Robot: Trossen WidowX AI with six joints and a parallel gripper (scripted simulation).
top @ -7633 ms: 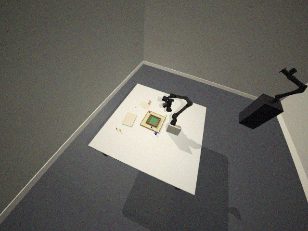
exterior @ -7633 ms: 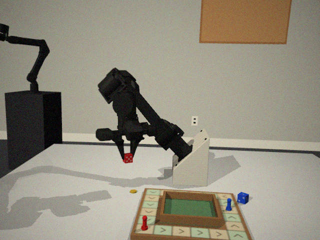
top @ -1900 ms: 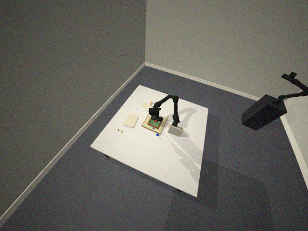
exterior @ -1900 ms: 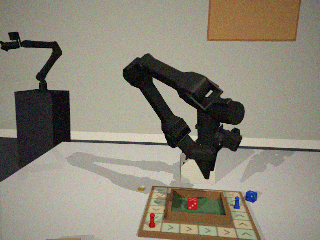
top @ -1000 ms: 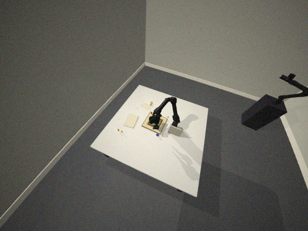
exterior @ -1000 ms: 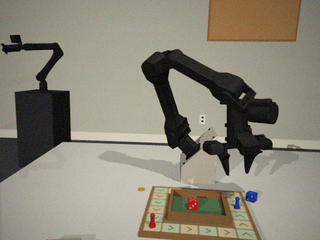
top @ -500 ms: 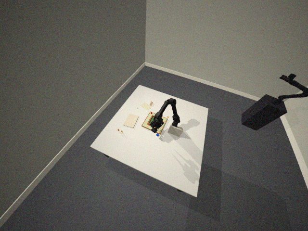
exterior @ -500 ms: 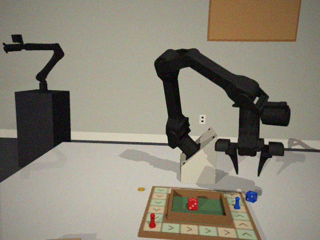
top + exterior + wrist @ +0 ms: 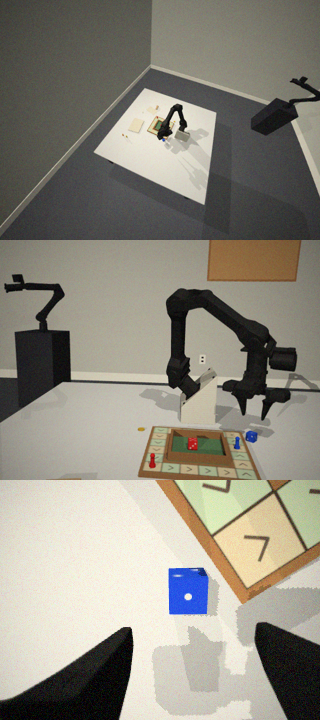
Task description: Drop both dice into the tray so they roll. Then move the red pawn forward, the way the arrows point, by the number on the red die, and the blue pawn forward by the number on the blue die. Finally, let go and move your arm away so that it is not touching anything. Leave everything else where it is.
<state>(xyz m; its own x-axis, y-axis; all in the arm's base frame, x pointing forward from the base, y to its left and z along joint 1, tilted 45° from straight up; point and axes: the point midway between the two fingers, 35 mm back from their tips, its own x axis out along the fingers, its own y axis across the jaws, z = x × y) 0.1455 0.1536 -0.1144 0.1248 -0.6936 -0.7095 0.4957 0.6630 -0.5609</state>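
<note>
Right now the red pawn is 240 mm ahead of my gripper tip, 260 mm to the right of it and 50 mm below it. Also, from my gripper tip: blue pawn 90 mm ahead, 50 mm to the right, 50 mm below; yellow token 350 mm to the right, 70 mm below; green tray 120 mm ahead, 160 mm to the right, 70 mm below.
</note>
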